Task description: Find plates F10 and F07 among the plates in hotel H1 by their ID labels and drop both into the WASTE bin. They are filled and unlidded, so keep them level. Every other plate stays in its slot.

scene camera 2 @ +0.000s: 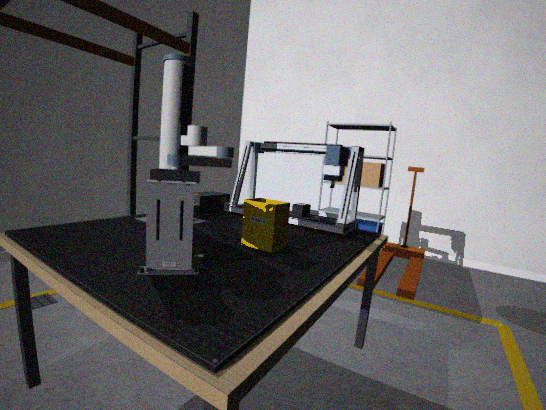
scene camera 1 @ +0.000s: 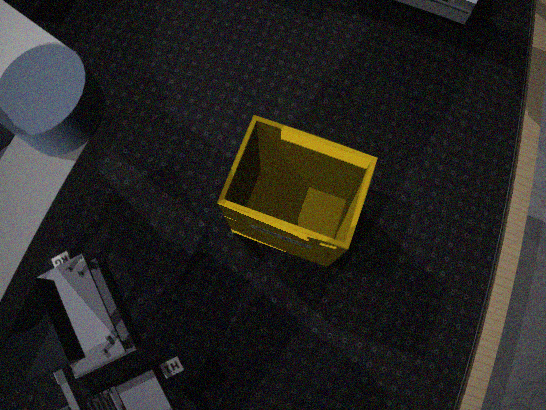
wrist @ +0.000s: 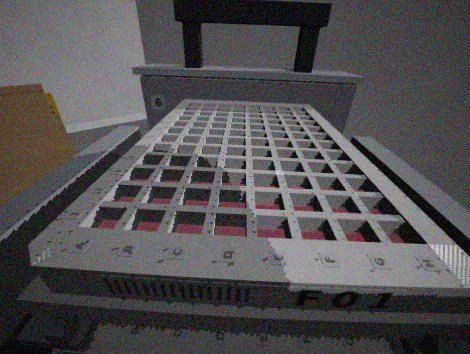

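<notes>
The yellow WASTE bin stands open-topped on the dark table; its visible floor is bare. Part of hotel H1 shows at the bottom left in scene camera 1. In the wrist view, plate F01 lies level in front of a grey panel marked 6, with red in its wells. Below it, the lettered rim of another plate shows at the bottom edge. My gripper is shut on this lower plate; its ID label is out of view and the fingers are mostly cut off. F10 and F07 cannot be read.
A grey angled fixture stands beside H1. The arm's column rises behind a grey slotted tower. A gantry frame stands beyond the bin. The table's wooden edge runs along the right in scene camera 1.
</notes>
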